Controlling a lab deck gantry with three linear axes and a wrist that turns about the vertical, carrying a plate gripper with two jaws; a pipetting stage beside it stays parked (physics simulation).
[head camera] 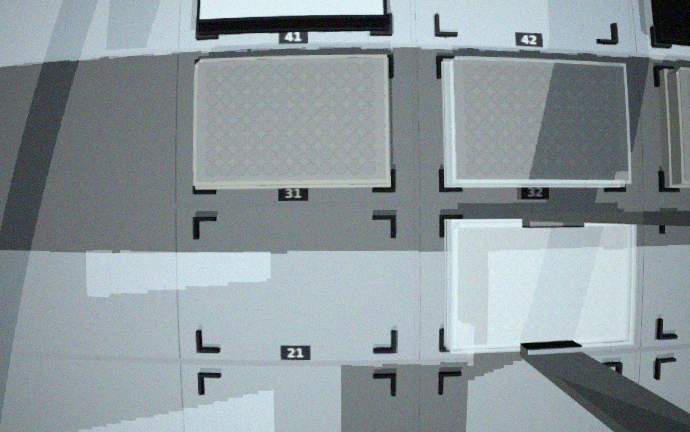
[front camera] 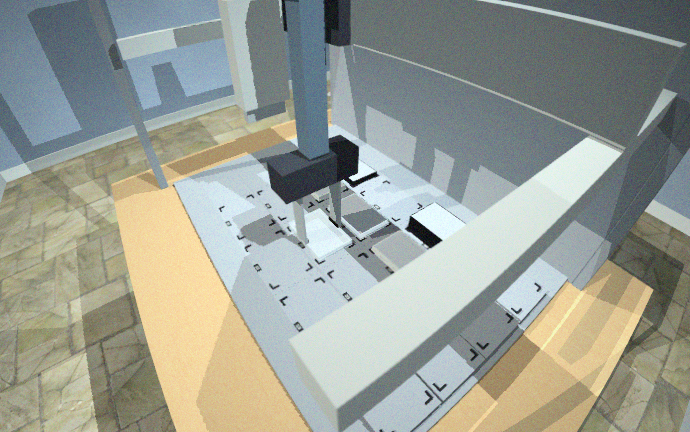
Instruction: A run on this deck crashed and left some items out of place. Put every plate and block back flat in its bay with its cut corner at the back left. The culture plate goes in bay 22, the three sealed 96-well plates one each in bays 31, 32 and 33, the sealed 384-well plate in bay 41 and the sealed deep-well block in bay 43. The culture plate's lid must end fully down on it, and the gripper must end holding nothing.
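Where they show: gripper, fingertip midpoint: (head camera: 548,284) (front camera: 319,230); robot's base at its link origin: (front camera: 220,208).
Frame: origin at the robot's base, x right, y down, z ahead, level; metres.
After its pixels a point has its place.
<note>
My gripper (front camera: 321,235) {x -0.150, y -0.016, z 0.228 m} (head camera: 552,284) {x -0.150, y -0.016, z 0.228 m} is low over bay 22. Its two jaws touch the front and back sides of the white culture plate (front camera: 325,245) {x -0.137, y -0.017, z 0.272 m} (head camera: 539,310) {x -0.134, y -0.017, z 0.222 m}; it looks shut on it. Whether they grip plate or lid is hard to tell. A cream-rimmed sealed plate (head camera: 292,122) {x -0.254, y -0.014, z 0.066 m} lies in bay 31. A plate with a pale bluish rim (front camera: 364,219) {x -0.254, y -0.014, z 0.257 m} (head camera: 499,122) {x -0.255, y -0.014, z 0.197 m} lies in bay 32. Another sealed plate (front camera: 399,250) {x -0.253, y -0.014, z 0.374 m} (head camera: 684,127) {x -0.255, y -0.014, z 0.334 m} lies in bay 33. The black-skirted 384-well plate (front camera: 362,174) {x -0.364, y -0.014, z 0.114 m} (head camera: 292,24) {x -0.323, y -0.007, z 0.064 m} is in bay 41. The tall deep-well block (front camera: 437,223) {x -0.353, y -0.042, z 0.384 m} (head camera: 672,20) {x -0.331, y -0.015, z 0.330 m} is in bay 43.
A thick pale beam (front camera: 407,284) {x 0.035, y -0.400, z 0.614 m} crosses the front of the deck in the front view. A grey wall panel (front camera: 407,101) {x -0.500, y -0.194, z 0.123 m} stands behind the deck. Black corner marks (head camera: 201,341) {x -0.111, y -0.001, z 0.000 m} outline bay 21, and bay 42's label (head camera: 528,39) {x -0.318, y 0.000, z 0.227 m} shows behind bay 32.
</note>
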